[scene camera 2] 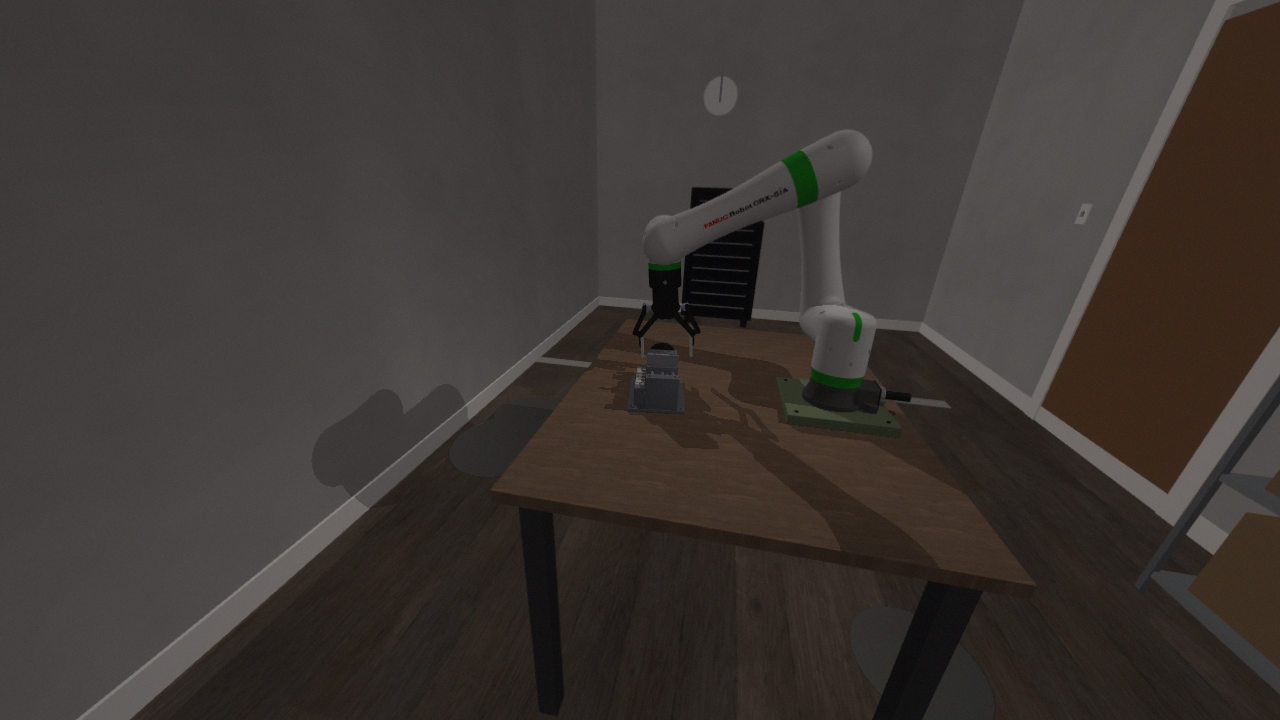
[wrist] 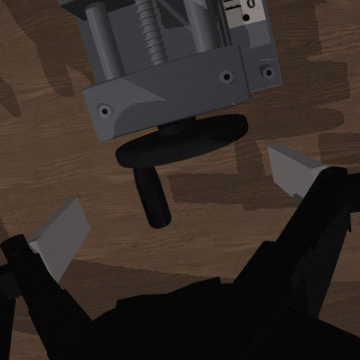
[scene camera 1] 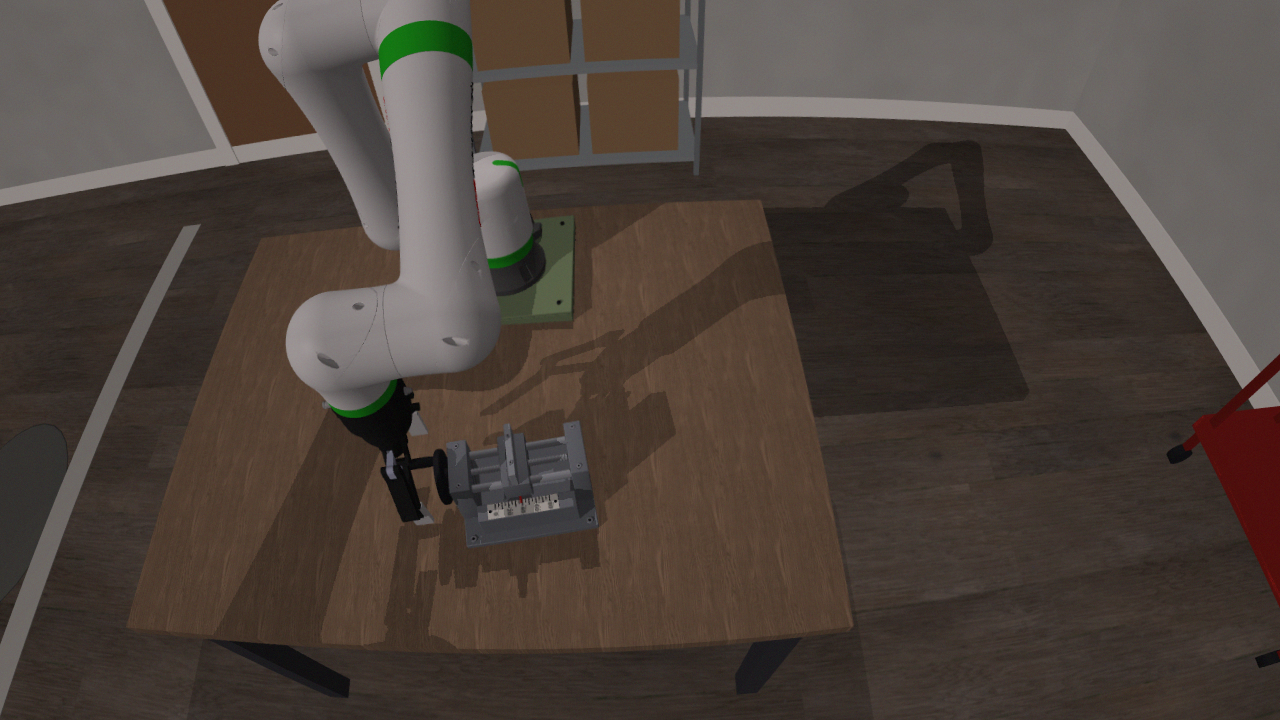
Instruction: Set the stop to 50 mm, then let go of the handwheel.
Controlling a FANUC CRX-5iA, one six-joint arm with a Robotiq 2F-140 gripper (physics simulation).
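Frame: origin at the arm's base, x ahead, y left, z up, level; millimetres.
Where they show: gripper, between the fingertips: point(wrist: 174, 188) point(scene camera 1: 422, 476); arm's base, origin of its link: point(scene camera 2: 830, 399) point(scene camera 1: 508, 267).
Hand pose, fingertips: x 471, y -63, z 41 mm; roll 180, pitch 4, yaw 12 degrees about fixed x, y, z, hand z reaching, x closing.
Observation:
Each offset is from my fingertips to the top centre of the thing. "*": to the spot under its first point. Level surfaces: height alone.
The grey stop fixture point(scene camera 1: 537, 529) point(scene camera 2: 662, 394) point(wrist: 170, 95) stands on the table. Its sliding stop @[dx -17, dy +145, dz +62 mm] point(scene camera 1: 512, 458) is near mid-travel, with a red pointer @[dx +28, dy +155, dz -4 mm] point(scene camera 1: 520, 499) slightly left of the middle of the white scale @[* dx +36, dy +187, dz -6 mm] point(scene camera 1: 542, 504) point(wrist: 240, 14); the value is too small to read. The black handwheel @[* dx +21, dy +47, dz +39 mm] point(scene camera 1: 442, 477) point(scene camera 2: 662, 346) point(wrist: 182, 141) is at the fixture's near end in the wrist view, its crank handle @[dx -15, dy +4, dz +23 mm] point(scene camera 1: 420, 462) point(wrist: 152, 197) sticking out toward my gripper. My gripper point(scene camera 1: 420, 470) point(scene camera 2: 666, 348) point(wrist: 174, 188) is wide open, fingers on either side of the handle, apart from it.
The wooden table @[dz -61 mm] point(scene camera 1: 707, 537) point(scene camera 2: 760, 501) carries the arm's green base plate point(scene camera 1: 559, 277) point(scene camera 2: 841, 420) behind the fixture. A shelf unit point(scene camera 1: 699, 89) with boxes stands beyond the table. A red object point(scene camera 1: 1248, 465) stands on the floor at the right. A black cabinet point(scene camera 2: 723, 277) stands by the far wall.

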